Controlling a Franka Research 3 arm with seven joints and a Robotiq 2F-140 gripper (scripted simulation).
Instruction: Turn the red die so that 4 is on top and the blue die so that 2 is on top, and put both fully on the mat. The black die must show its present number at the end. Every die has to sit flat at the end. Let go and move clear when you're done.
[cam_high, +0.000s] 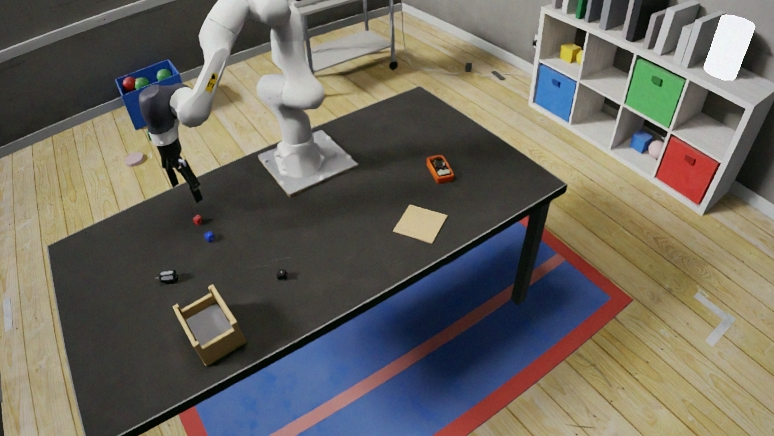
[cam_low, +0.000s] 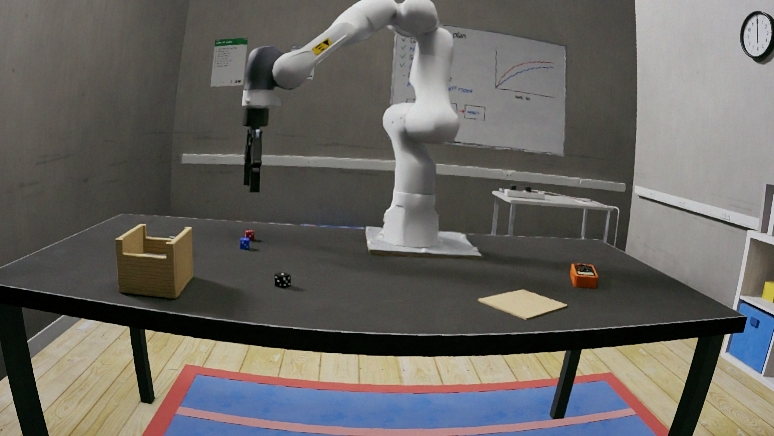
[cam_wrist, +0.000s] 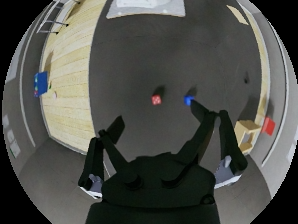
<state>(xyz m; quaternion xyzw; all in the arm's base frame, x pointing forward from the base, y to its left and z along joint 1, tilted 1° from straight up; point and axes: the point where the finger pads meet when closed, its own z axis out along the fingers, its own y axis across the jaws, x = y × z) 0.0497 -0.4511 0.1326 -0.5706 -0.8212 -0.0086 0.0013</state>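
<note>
My hand is 140 mm above the red die. From my hand the other things lie so: dark object (200 mm ahead, 180 mm to the right, 140 mm below); black die (410 mm ahead, 160 mm to the left, 140 mm below); blue die (110 mm ahead, 10 mm to the left, 140 mm below).
</note>
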